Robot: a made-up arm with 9 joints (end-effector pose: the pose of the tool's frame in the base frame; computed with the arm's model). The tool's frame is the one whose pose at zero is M.
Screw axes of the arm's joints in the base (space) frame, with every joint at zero. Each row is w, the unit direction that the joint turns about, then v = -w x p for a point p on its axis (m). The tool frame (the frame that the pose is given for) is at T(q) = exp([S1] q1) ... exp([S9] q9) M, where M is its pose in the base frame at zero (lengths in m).
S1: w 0 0 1 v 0 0 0
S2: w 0 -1 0 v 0.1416 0 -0.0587
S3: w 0 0 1 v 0.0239 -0.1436 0
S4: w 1 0 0 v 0 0.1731 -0.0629
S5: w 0 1 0 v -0.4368 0 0.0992
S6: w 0 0 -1 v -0.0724 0.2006 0
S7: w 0 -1 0 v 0.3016 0 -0.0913
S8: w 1 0 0 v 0 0.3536 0.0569
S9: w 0 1 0 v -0.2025 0 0.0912
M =
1 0 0 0.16
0 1 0 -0.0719
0 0 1 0.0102
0 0 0 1
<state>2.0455 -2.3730 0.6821 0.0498 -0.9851 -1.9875 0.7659 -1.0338 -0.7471</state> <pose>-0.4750 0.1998 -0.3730 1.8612 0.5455 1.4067</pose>
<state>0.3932 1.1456 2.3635 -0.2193 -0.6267 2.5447 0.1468 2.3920 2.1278</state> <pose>-0.3989 -0.2156 -0.0127 -0.1486 -0.0892 -2.9454</pose>
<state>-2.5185 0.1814 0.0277 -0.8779 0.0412 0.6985 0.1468 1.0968 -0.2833</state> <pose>-0.1514 -0.3053 0.1571 -1.3748 -0.6506 -2.4524</pose>
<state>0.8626 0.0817 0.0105 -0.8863 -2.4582 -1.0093 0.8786 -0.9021 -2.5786</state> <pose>-0.1705 0.1583 0.5339 -0.4089 -0.4242 0.3421</pose>
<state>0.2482 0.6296 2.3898 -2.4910 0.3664 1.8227 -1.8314 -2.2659 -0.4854</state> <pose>0.3955 -0.2004 0.3454 -1.4280 -1.8594 -0.2150</pose>
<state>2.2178 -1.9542 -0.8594 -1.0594 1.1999 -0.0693 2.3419 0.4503 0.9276</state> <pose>-0.0706 -0.0123 0.0078 -2.8083 0.2798 1.3092</pose>
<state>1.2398 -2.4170 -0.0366 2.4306 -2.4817 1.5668 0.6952 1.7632 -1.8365</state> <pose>0.0938 -0.1000 0.2427 -0.1228 1.7232 -0.6940</pose>
